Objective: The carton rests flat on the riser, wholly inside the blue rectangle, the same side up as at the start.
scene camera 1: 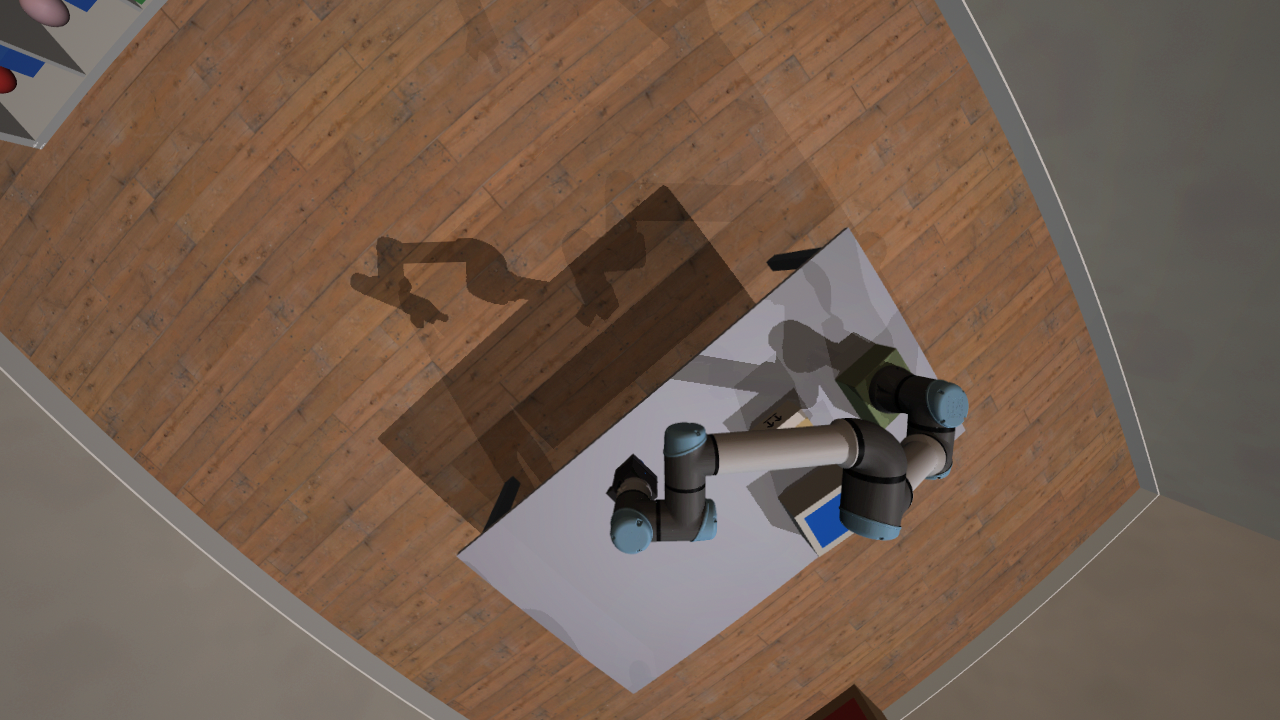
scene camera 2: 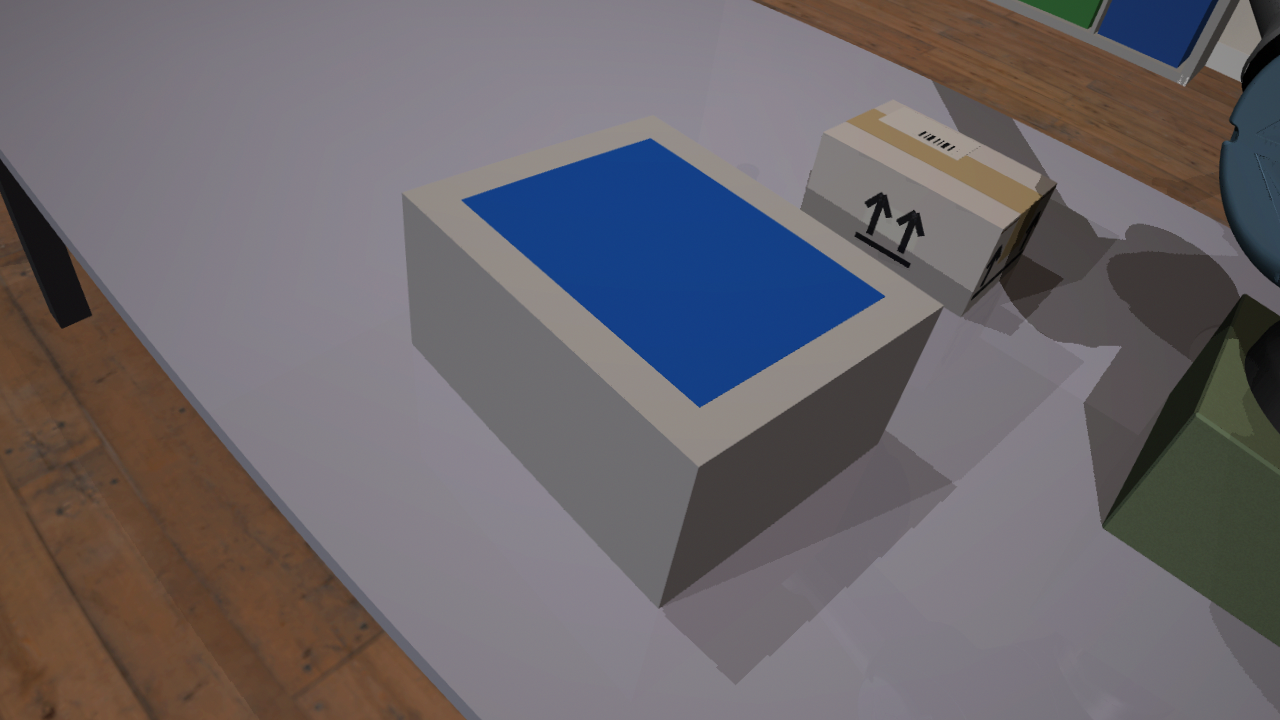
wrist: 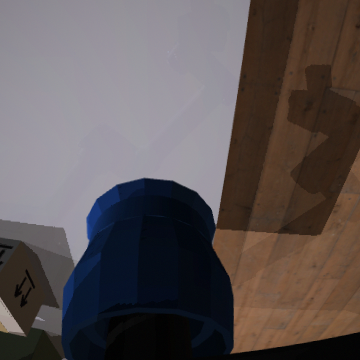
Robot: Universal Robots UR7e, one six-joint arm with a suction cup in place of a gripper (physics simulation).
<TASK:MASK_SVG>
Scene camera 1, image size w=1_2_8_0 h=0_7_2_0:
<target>riser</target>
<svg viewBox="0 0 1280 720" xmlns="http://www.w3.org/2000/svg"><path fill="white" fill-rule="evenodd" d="M837 464L824 465L778 497L802 537L819 557L854 534L841 523L839 518L843 468Z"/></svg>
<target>carton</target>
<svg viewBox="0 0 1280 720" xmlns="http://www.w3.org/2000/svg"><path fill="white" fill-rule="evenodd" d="M813 425L801 408L787 400L750 431Z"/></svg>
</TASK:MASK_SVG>
